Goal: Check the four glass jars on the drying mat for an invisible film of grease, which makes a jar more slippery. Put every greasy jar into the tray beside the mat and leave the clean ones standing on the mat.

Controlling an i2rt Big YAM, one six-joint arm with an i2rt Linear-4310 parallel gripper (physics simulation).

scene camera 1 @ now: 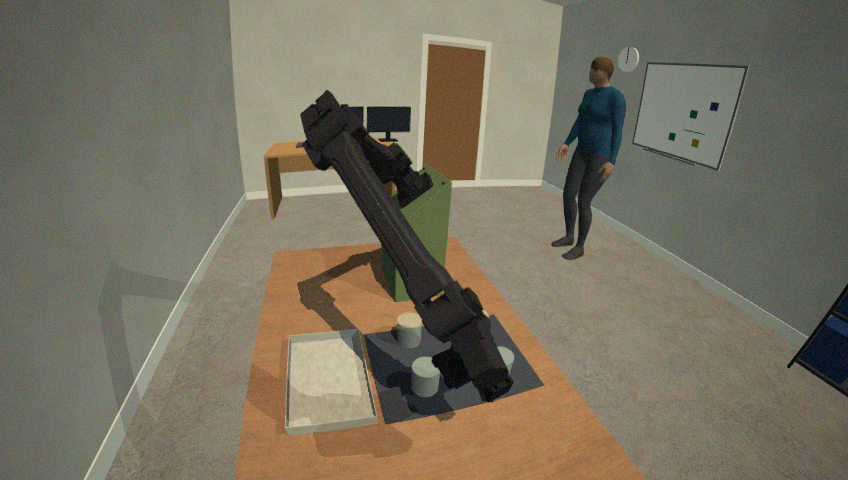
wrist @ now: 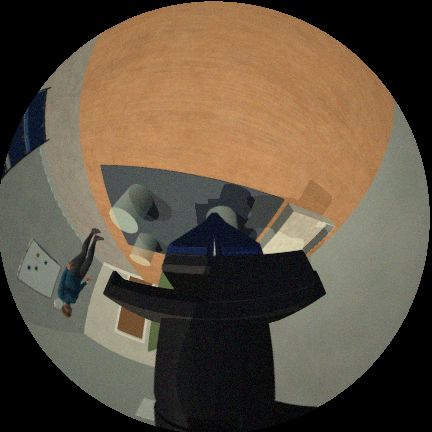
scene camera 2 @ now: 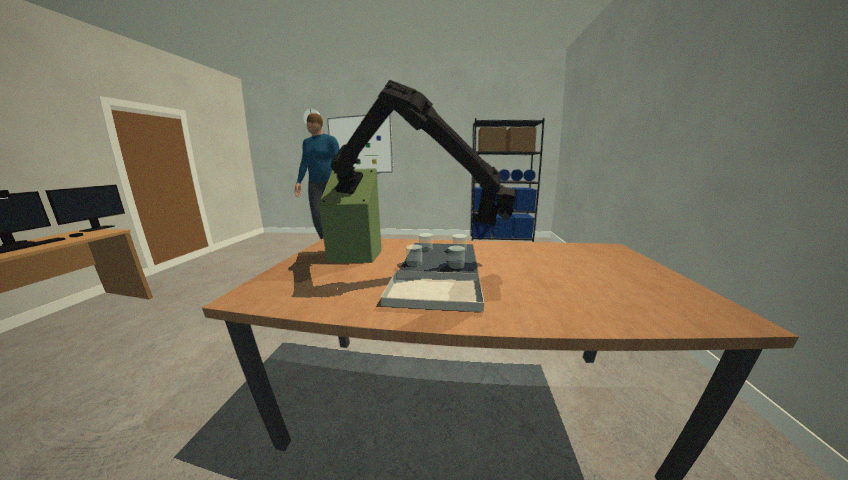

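Where they show: gripper, fingertip midpoint: (scene camera 1: 455, 386) (wrist: 213, 217) (scene camera 2: 479, 239); arm's base, link origin: (scene camera 1: 416, 191) (scene camera 2: 349, 183).
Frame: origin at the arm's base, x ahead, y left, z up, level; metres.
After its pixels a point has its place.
Four pale glass jars stand upright on the dark drying mat (scene camera 1: 395, 411) {x 0.542, y -0.119, z -0.333 m} (scene camera 2: 440, 249) {x 0.377, y 0.148, z -0.334 m} (wrist: 185, 190) {x 0.517, y 0.047, z -0.334 m}. The tray-side outer jar (scene camera 1: 425, 377) {x 0.508, y -0.048, z -0.260 m} (scene camera 2: 455, 258) {x 0.476, y -0.073, z -0.290 m} (wrist: 223, 214) {x 0.509, y -0.033, z -0.307 m} is partly behind the fingers in the wrist view. The tray-side jar nearer the base (scene camera 1: 408, 331) {x 0.334, y -0.061, z -0.272 m} (scene camera 2: 413, 255) {x 0.308, y -0.086, z -0.285 m} is hidden in the wrist view. The far outer jar (scene camera 1: 505, 360) {x 0.489, y 0.151, z -0.259 m} (scene camera 2: 459, 239) {x 0.473, y 0.113, z -0.267 m} (wrist: 135, 206) {x 0.496, y 0.125, z -0.279 m} and far inner jar (scene camera 2: 424, 240) {x 0.308, y 0.102, z -0.277 m} (wrist: 145, 247) {x 0.337, y 0.123, z -0.289 m} stand away from the tray. My gripper (wrist: 213, 217) {x 0.566, y 0.003, z -0.230 m} is shut and empty, above the mat's outer side. The tray (scene camera 1: 330, 427) {x 0.581, y -0.265, z -0.324 m} (scene camera 2: 431, 305) {x 0.442, y -0.376, z -0.324 m} (wrist: 312, 215) {x 0.578, y -0.239, z -0.316 m} holds no jar.
The green base block (scene camera 1: 431, 226) {x 0.101, y 0.034, z -0.077 m} (scene camera 2: 351, 231) {x 0.036, y -0.085, z -0.196 m} stands behind the mat. My black forearm crosses over the mat in scene camera 1, covering most of the far inner jar. A person (scene camera 1: 601, 127) (scene camera 2: 318, 157) stands on the floor beyond the table (scene camera 1: 476, 440) {x 0.645, y 0.044, z -0.337 m} (scene camera 2: 583, 297) {x 0.909, y -0.230, z -0.337 m}.
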